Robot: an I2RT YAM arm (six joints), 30 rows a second.
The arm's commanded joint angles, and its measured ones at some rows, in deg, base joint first. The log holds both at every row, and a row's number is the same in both.
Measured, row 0:
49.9 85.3 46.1 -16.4 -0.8 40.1
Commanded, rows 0 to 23:
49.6 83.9 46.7 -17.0 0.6 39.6
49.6 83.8 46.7 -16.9 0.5 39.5
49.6 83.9 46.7 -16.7 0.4 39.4
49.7 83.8 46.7 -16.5 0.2 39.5
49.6 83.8 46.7 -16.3 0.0 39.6
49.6 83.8 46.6 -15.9 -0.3 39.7
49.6 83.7 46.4 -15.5 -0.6 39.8
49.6 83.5 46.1 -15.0 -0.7 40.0
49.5 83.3 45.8 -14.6 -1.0 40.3
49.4 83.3 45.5 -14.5 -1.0 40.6
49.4 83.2 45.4 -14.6 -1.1 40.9
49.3 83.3 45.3 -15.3 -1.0 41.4
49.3 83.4 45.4 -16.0 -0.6 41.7
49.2 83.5 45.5 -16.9 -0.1 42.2
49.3 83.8 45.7 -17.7 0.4 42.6
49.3 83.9 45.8 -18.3 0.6 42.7
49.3 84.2 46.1 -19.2 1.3 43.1
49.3 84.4 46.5 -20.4 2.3 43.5
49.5 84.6 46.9 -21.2 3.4 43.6
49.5 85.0 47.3 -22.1 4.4 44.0
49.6 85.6 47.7 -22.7 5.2 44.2
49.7 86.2 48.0 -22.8 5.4 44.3
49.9 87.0 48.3 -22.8 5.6 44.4
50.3 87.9 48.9 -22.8 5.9 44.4
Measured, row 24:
49.6 85.8 46.9 -20.9 2.9 43.3
